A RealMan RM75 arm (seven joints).
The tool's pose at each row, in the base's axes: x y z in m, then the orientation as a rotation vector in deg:
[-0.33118 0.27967 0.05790 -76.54 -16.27 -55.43]
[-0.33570 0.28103 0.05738 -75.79 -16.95 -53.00]
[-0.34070 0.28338 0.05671 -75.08 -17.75 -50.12]
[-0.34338 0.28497 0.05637 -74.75 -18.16 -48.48]
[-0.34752 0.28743 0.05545 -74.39 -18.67 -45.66]
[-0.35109 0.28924 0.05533 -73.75 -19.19 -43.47]
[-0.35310 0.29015 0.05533 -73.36 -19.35 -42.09]
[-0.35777 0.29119 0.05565 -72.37 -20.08 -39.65]
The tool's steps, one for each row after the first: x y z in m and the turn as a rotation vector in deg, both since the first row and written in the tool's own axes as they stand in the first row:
[-0.00364 -0.00301 -0.00045 1.58 -1.28 1.44]
[-0.00810 -0.00634 -0.00021 3.29 -2.88 3.14]
[-0.01061 -0.00816 0.00023 4.17 -3.81 4.12]
[-0.01476 -0.01071 0.00079 5.44 -5.40 5.90]
[-0.01776 -0.01334 0.00118 6.76 -6.57 7.23]
[-0.01935 -0.01486 0.00132 7.52 -7.22 8.17]
[-0.02238 -0.01853 0.00075 9.27 -8.52 9.58]

